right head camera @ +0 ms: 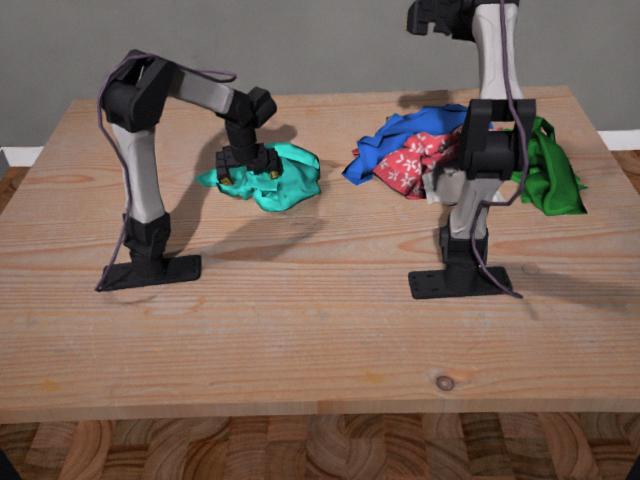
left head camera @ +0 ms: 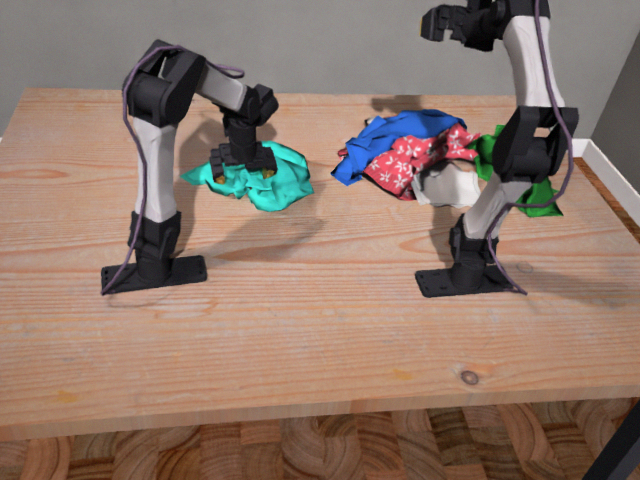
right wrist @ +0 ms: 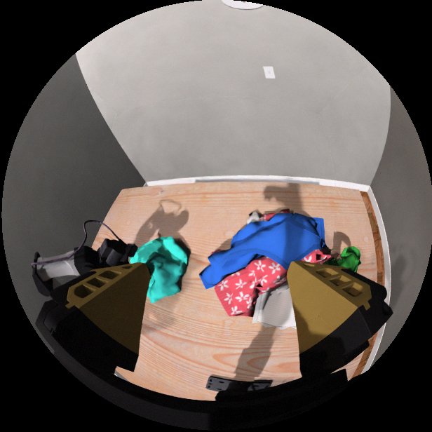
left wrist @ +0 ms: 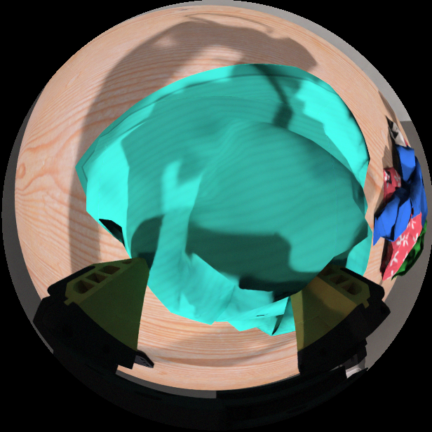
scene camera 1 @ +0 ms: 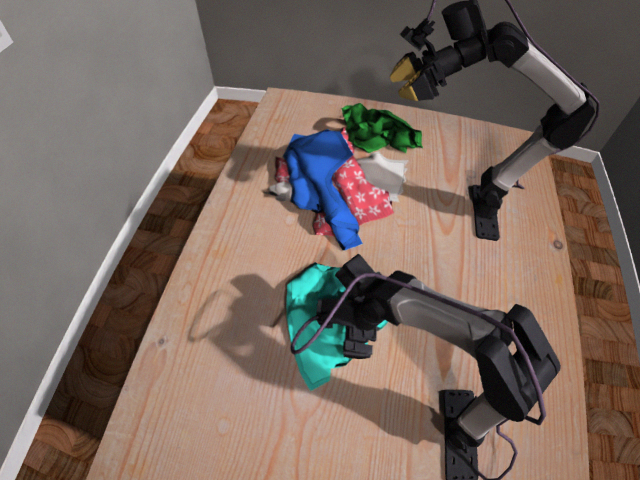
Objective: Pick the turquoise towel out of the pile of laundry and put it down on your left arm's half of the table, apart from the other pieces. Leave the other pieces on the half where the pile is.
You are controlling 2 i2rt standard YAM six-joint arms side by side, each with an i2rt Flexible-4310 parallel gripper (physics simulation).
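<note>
The turquoise towel point(left head camera: 289, 178) point(right head camera: 297, 180) point(scene camera 1: 310, 304) point(left wrist: 240, 175) point(right wrist: 167, 265) lies crumpled on the table, apart from the pile. My left gripper point(left head camera: 244, 178) point(right head camera: 249, 179) point(left wrist: 217, 269) points down right at the towel, its fingers wide apart on either side of some folds; it is open. In scene camera 1 its fingertips are hidden by the arm. My right gripper point(scene camera 1: 404, 85) point(right wrist: 217, 272) is raised high behind the table's right part, open and empty.
A blue piece point(left head camera: 413, 126) point(scene camera 1: 320, 165) lies over a red flowered piece point(left head camera: 400, 167) point(scene camera 1: 361, 193), beside a white piece point(left head camera: 447, 186) point(scene camera 1: 385, 173). A green piece point(right head camera: 550, 175) point(scene camera 1: 379, 129) lies at their far side. A small grey bit point(scene camera 1: 281, 191) shows at the pile's edge.
</note>
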